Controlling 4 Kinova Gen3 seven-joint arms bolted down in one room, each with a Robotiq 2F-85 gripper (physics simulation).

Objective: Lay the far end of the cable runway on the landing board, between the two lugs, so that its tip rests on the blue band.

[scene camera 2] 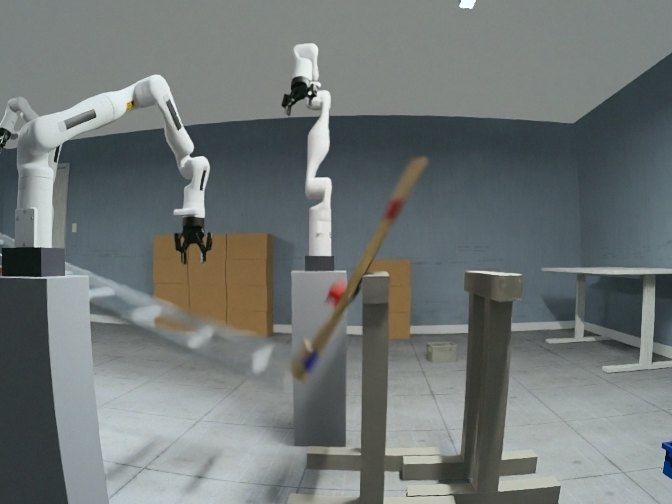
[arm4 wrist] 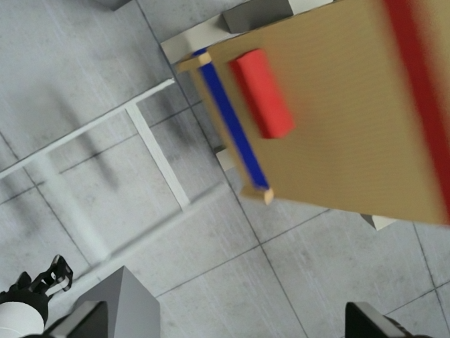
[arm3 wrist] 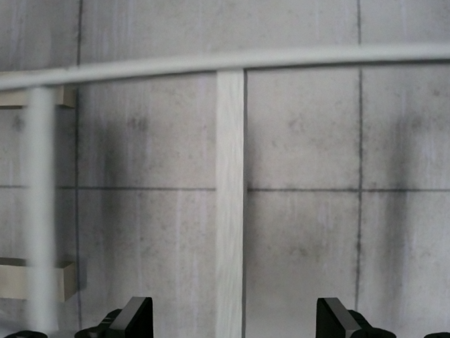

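Note:
The pale ladder-like runway (arm3 wrist: 230, 200) (arm4 wrist: 85, 128) (scene camera 2: 200, 336) slopes down rightward in the scene view, blurred, its right end in the air, apart from the landing board. The tan landing board (arm4 wrist: 350, 115) (scene camera 2: 374, 244) is tilted steeply against a trestle, its blue band (arm4 wrist: 232, 125) (scene camera 2: 310, 361) at the low end. Two lugs, one (arm4 wrist: 205, 59) and another (arm4 wrist: 268, 195), stand at the band's ends. My arm3 gripper (arm3 wrist: 235, 320) and arm4 gripper (arm4 wrist: 227, 320) are open and empty. In the scene view, the left-front arm's gripper (scene camera 2: 193, 254) hangs open; the middle-back arm's gripper (scene camera 2: 298, 100) is raised.
A red block (arm4 wrist: 265, 95) (scene camera 2: 335, 292) is by the board's face, below a red stripe (arm4 wrist: 422, 90) (scene camera 2: 392, 208). One trestle (scene camera 2: 374, 352) stands by the board, another (scene camera 2: 491, 285) to its right. Grey pedestals (scene camera 2: 320, 390) (arm4 wrist: 142, 305) carry arms. A white table (scene camera 2: 607, 270) stands far right.

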